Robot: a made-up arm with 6 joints. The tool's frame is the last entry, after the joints. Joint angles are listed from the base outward. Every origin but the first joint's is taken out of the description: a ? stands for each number. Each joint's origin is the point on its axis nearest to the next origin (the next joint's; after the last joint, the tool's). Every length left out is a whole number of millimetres.
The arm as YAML. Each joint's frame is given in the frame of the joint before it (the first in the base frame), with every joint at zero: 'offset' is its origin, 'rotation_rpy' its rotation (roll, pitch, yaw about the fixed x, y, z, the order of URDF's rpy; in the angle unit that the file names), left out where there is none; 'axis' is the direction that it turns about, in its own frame. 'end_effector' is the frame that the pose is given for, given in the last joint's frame.
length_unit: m
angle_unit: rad
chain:
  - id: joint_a
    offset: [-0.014, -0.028, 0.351]
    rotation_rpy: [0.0, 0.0, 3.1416]
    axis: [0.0, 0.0, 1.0]
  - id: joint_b
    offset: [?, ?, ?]
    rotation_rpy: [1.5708, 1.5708, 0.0]
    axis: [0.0, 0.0, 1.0]
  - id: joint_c
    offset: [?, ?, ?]
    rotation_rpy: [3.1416, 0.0, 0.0]
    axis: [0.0, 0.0, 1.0]
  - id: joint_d
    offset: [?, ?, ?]
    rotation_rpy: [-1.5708, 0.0, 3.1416]
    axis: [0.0, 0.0, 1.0]
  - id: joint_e
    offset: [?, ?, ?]
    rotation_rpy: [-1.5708, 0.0, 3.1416]
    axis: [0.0, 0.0, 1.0]
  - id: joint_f
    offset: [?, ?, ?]
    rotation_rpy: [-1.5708, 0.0, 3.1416]
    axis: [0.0, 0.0, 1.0]
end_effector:
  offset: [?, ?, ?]
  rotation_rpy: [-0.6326, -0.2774, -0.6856]
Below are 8 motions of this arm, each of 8 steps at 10 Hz.
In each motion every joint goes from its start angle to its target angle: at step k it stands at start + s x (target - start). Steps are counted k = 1, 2, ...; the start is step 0. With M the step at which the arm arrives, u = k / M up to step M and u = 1 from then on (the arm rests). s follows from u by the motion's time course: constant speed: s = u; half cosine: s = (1 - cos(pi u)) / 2; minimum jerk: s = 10 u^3 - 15 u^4 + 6 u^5.
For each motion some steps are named. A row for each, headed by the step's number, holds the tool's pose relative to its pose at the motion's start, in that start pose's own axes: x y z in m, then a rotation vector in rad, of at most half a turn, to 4 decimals.
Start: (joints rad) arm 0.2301 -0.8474 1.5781 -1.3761 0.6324 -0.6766
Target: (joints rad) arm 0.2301 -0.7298 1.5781 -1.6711 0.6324 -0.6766
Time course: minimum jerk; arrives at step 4
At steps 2, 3, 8:
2: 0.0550 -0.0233 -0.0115 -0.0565 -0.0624 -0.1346
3: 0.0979 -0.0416 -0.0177 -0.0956 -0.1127 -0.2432
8: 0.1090 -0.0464 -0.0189 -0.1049 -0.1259 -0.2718

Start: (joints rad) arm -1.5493 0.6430 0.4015 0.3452 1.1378 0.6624
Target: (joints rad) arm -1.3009 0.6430 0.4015 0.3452 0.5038 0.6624
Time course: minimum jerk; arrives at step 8
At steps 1, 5, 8:
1: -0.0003 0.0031 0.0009 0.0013 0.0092 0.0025
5: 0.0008 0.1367 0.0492 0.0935 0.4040 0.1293
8: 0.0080 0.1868 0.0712 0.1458 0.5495 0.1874

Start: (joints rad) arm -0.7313 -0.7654 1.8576 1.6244 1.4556 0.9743
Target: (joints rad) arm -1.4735 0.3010 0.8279 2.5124 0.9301 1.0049
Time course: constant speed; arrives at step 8
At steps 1, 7, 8:
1: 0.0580 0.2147 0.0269 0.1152 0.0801 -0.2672
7: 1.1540 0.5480 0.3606 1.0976 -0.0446 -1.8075
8: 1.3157 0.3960 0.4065 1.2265 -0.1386 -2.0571

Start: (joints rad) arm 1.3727 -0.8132 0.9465 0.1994 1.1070 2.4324
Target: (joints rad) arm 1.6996 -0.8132 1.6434 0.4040 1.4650 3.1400
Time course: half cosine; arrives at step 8
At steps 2, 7, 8:
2: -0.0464 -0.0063 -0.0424 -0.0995 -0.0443 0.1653
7: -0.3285 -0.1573 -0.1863 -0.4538 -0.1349 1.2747
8: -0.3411 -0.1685 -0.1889 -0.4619 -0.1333 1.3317

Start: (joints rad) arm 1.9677 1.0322 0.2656 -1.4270 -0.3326 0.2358
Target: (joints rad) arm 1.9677 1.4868 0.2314 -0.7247 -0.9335 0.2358
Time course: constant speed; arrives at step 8
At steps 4, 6, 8:
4: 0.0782 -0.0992 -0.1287 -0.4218 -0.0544 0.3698
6: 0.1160 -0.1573 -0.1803 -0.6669 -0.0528 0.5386
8: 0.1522 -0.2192 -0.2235 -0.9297 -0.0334 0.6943

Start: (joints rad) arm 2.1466 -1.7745 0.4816 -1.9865 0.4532 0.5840
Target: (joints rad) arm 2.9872 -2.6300 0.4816 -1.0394 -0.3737 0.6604
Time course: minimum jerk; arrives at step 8
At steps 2, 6, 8:
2: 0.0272 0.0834 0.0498 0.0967 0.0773 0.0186
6: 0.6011 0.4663 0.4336 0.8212 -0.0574 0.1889
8: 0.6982 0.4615 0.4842 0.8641 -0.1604 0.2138

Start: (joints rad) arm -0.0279 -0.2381 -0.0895 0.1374 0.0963 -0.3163
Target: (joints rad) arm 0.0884 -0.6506 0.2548 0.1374 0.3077 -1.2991
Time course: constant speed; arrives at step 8
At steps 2, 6, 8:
2: 0.0722 0.0739 0.0776 0.1440 0.0947 -0.3059
6: 0.2359 0.1571 0.2721 0.5026 0.4157 -0.8272
8: 0.3223 0.1599 0.3806 0.7111 0.6349 -1.0234

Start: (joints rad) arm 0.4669 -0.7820 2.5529 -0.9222 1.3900 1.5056
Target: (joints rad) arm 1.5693 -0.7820 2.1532 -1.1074 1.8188 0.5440
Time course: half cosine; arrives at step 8
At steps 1, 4, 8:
1: -0.0210 -0.0101 -0.0262 -0.0315 -0.0245 -0.0069
4: -0.1696 -0.1775 -0.3821 -0.3463 -0.3976 -0.1651
8: -0.0954 -0.4279 -0.7436 -0.4610 -0.9245 -0.4225

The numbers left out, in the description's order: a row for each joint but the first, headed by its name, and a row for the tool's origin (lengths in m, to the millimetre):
joint_b: 0.012 -0.064 0.0
joint_c: -0.33 -0.02 0.0
joint_d: -0.009 0.603 0.0
joint_e: -0.004 -0.096 0.0
joint_f: -0.02 0.025 0.0
tool: -0.021 0.001 0.0

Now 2 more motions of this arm.
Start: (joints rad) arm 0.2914 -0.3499 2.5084 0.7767 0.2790 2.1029
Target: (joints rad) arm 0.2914 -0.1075 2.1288 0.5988 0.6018 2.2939
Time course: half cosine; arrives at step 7
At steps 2, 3, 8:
2: 0.0511 0.0459 0.0450 0.0261 -0.0336 -0.0603
3: 0.1083 0.0867 0.0985 0.0529 -0.0630 -0.1233
8: 0.2905 0.1529 0.2899 0.1358 -0.1144 -0.3021

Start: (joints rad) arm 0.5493 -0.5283 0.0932 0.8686 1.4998 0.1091
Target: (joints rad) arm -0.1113 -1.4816 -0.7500 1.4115 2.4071 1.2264
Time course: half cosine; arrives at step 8
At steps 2, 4, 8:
2: 0.0549 0.0122 -0.0058 0.2140 -0.1074 0.1355
4: 0.1610 0.0743 0.0039 0.7139 -0.3615 0.3309
8: 0.2410 0.1818 0.0791 1.2652 -0.6887 0.2745

